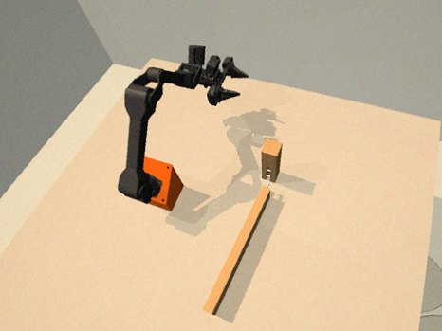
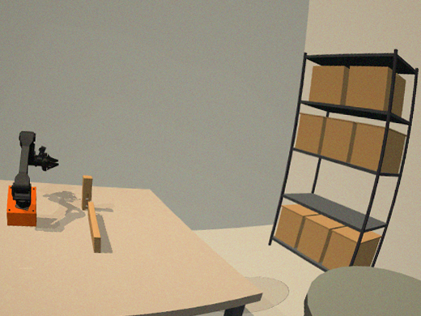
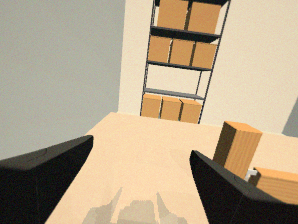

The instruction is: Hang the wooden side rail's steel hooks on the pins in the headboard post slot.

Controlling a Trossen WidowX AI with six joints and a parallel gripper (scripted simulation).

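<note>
Right now the headboard post is 190 mm ahead of my gripper tip, 180 mm to the right of it and 120 mm below it.
</note>
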